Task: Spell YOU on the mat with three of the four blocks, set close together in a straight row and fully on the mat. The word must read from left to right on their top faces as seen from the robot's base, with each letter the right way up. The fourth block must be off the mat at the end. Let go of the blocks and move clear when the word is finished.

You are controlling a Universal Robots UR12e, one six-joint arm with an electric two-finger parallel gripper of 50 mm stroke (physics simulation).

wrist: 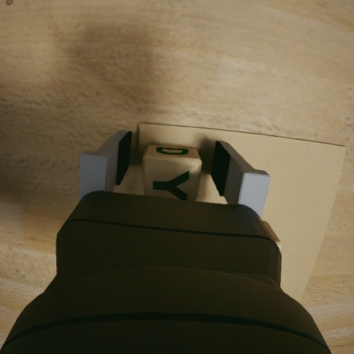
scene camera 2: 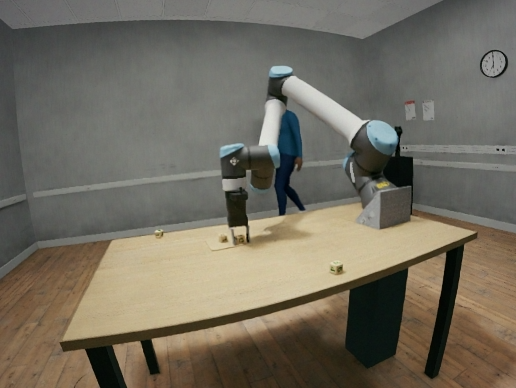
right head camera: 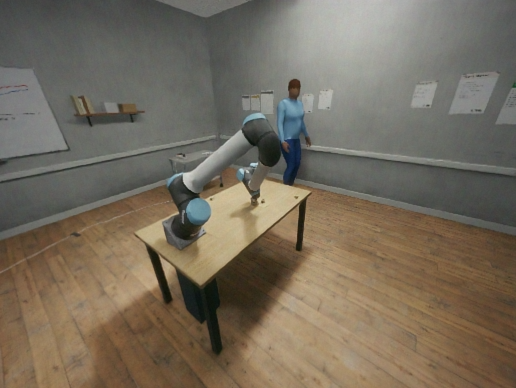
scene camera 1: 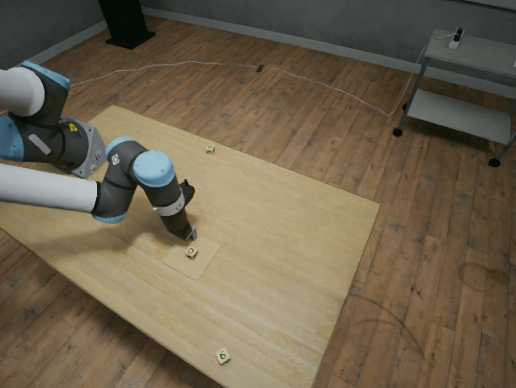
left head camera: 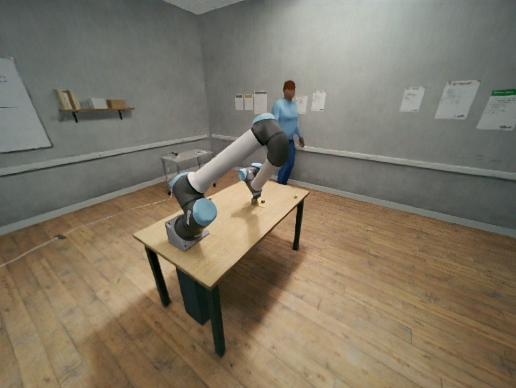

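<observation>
My gripper [scene camera 1: 191,234] [scene camera 2: 240,235] [wrist: 171,153] is open, pointing down, low over the mat [scene camera 1: 200,270] [scene camera 2: 216,245] [wrist: 310,185]. The Y block [wrist: 173,176] sits between its fingers, on the mat near one edge, with gaps at both sides; its stem points left in the wrist view. The O block [scene camera 1: 191,252] [scene camera 2: 223,239] is on the mat beside it; in the wrist view a sliver shows past the right finger. A block with a green 6-like mark on top [scene camera 1: 222,356] [scene camera 2: 159,233] and another block [scene camera 1: 210,148] [scene camera 2: 336,267], its top too small to read, stand off the mat.
The wooden table [scene camera 1: 300,240] [scene camera 2: 200,285] carries the robot's base at one end. The 6-marked block and the other off-mat block stand near opposite long edges. A person [left head camera: 286,117] [right head camera: 292,120] stands behind the table. A grey trolley [scene camera 1: 462,120] stands apart from it.
</observation>
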